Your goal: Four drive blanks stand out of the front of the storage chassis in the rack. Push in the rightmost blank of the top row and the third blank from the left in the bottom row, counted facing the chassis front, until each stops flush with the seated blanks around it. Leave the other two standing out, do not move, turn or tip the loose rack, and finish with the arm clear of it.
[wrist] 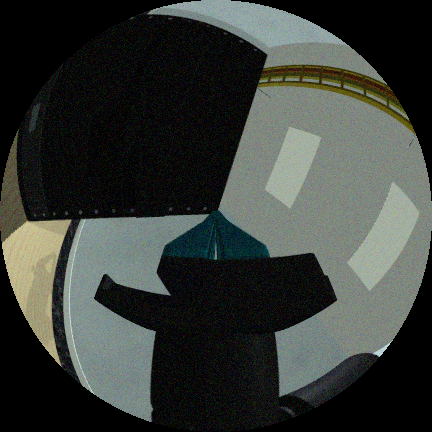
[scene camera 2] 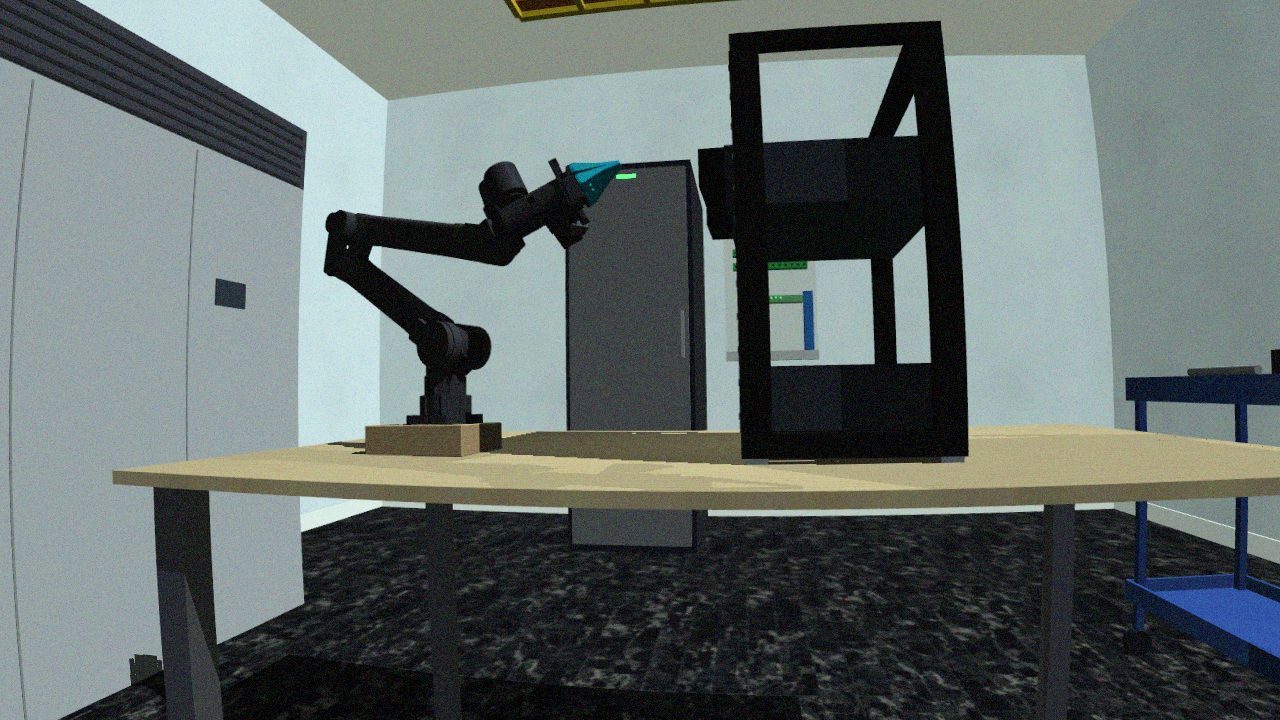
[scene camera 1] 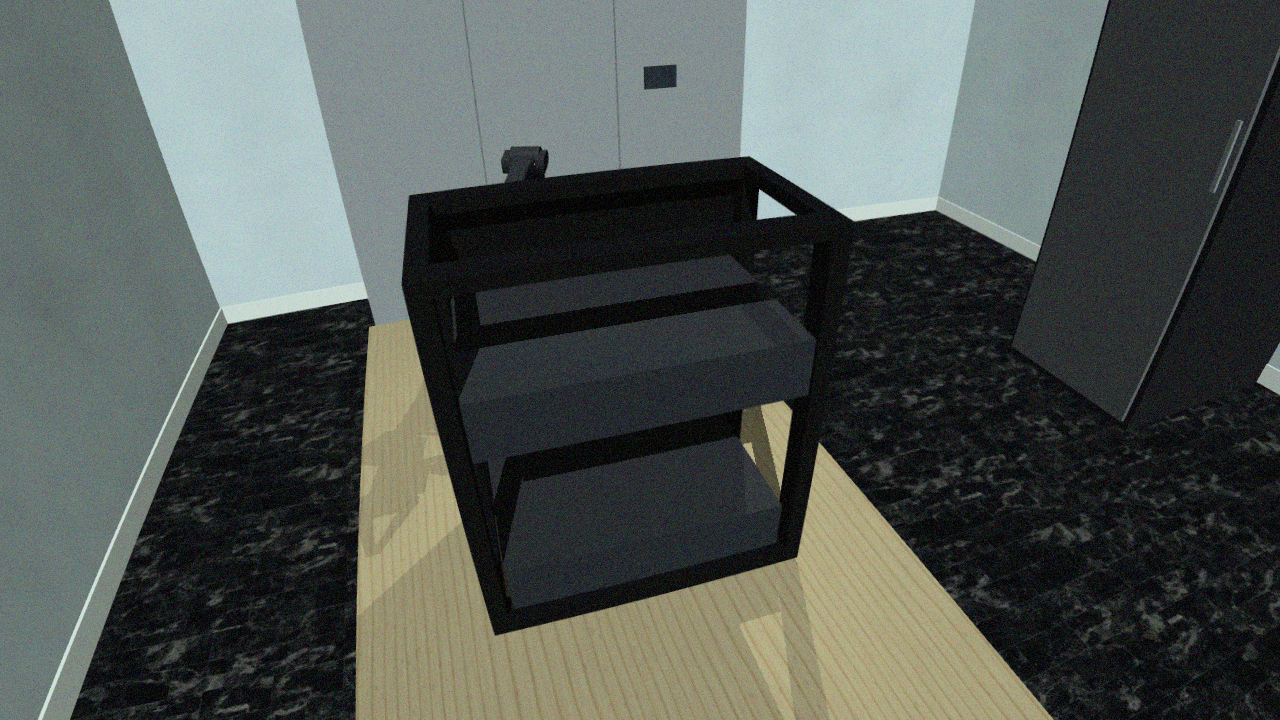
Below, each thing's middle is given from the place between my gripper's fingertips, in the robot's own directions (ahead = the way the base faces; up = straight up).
The black rack [scene camera 2: 855,198] is 30 cm ahead of my hand, 15 cm to the left of it and 16 cm below it.
